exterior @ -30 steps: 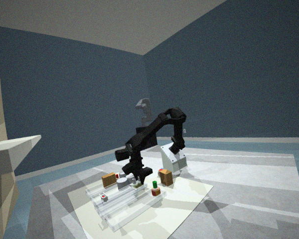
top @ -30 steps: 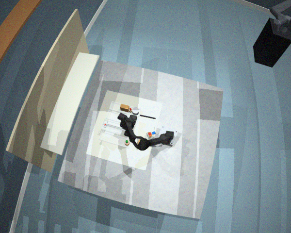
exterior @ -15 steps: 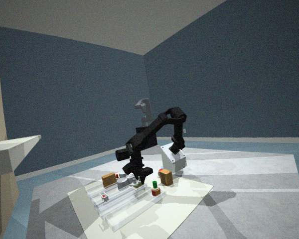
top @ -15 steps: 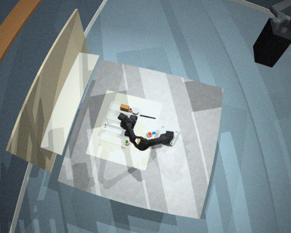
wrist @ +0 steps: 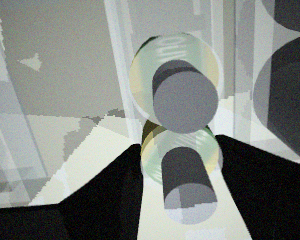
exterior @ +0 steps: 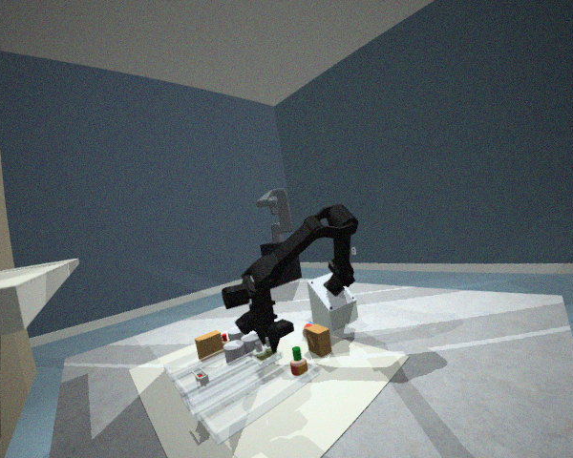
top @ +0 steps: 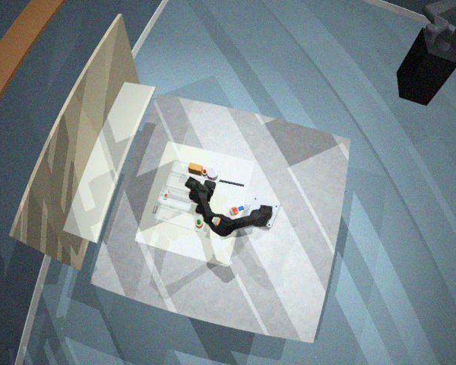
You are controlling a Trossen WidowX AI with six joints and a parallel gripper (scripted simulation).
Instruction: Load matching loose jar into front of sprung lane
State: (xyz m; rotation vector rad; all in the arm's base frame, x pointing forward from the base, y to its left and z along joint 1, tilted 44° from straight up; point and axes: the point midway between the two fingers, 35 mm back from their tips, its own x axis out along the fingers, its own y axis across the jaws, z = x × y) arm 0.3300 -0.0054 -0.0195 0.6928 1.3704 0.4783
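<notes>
The clear lane rack is 15 cm ahead of my gripper tip, 1 cm to the left of it and 1 cm below it. Round my gripper tip: red mark: 22 cm ahead, 2 cm to the left, 4 cm above; black rod: 11 cm behind, 15 cm to the right, 2 cm below.
</notes>
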